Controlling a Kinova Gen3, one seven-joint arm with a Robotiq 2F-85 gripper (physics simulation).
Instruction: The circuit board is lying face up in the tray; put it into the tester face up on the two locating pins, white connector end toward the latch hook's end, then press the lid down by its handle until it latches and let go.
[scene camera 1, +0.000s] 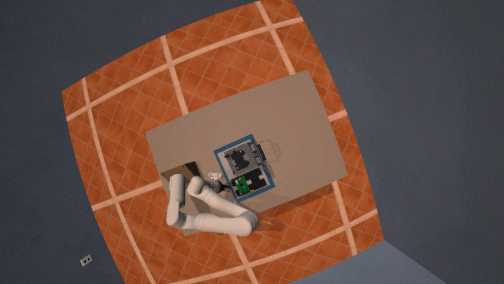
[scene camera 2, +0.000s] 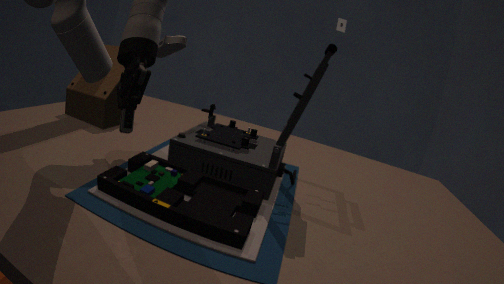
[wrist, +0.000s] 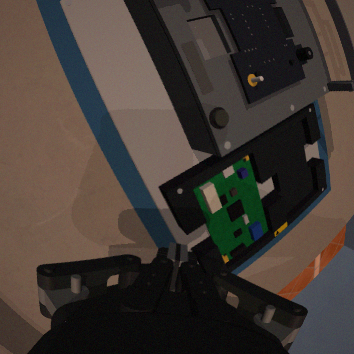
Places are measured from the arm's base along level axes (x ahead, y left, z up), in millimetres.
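Pixels of known places: gripper, fingertip midpoint: (scene camera 1: 228, 187) (scene camera 2: 125, 132) (wrist: 175, 254); arm's base at its link origin: (scene camera 1: 178, 178) (scene camera 2: 98, 70).
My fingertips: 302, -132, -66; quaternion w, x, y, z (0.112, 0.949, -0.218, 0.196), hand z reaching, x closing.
Ahead of a thing's pixels: the offset from my fingertips to its top centre, as dx, dy, dz. "spot": to the spot under its first point. Level surfaces: height alone.
The green circuit board @(+85, -17, -37) (scene camera 1: 242, 185) (scene camera 2: 155, 181) (wrist: 252, 202) lies face up at one end of the black tray (scene camera 2: 200, 224) (wrist: 181, 210). Its white connector @(+57, +14, -37) (scene camera 2: 150, 164) (wrist: 210, 198) is at the end nearer my gripper. My gripper (scene camera 2: 126, 126) (wrist: 175, 254) is shut and empty, above and just outside the tray's near end. The grey tester @(spot: +101, +70, -24) (scene camera 2: 192, 157) (wrist: 265, 111) stands beside the tray, with a black bed plate and a gold-based locating pin @(+90, +114, +15) (wrist: 257, 79). Its lid (scene camera 2: 306, 101) stands open, handle @(+265, +146, +213) (scene camera 2: 330, 49) up. The latch hook @(+37, +206, +43) (scene camera 2: 212, 116) rises at the tester's opposite end.
Tray and tester share a white board (scene camera 2: 250, 252) (wrist: 115, 85) on a blue mat @(dz -62) (scene camera 2: 280, 265) (wrist: 90, 102). A wooden block (scene camera 2: 92, 102) stands behind the arm at the back left. The raised lid leans outward over the tester's far side.
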